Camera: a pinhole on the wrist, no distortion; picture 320 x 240 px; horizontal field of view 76.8 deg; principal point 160.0 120.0 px. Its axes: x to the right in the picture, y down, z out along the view. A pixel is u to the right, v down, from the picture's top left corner.
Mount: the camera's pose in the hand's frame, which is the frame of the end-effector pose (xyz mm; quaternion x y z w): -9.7 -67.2 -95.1 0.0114 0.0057 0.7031 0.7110
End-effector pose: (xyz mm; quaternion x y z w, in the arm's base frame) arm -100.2 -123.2 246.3 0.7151 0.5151 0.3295 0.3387
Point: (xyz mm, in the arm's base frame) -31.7 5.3 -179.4
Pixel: 11.0 70.0
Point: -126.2 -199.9 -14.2
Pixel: 34.4 214.2
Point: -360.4 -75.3 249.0
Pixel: behind the camera
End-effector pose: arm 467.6 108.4 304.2 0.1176 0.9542 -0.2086 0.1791
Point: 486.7 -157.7 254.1
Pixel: 49.3 145.2
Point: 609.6 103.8 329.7
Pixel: outside the picture
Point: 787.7 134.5 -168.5
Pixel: 286.0 158.8
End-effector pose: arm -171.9 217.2 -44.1 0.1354 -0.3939 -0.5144 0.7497
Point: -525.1 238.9 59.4
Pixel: 116.3 133.6
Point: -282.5 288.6 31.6
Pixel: 221.2 156.6
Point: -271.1 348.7 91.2
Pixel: 262.6 169.8
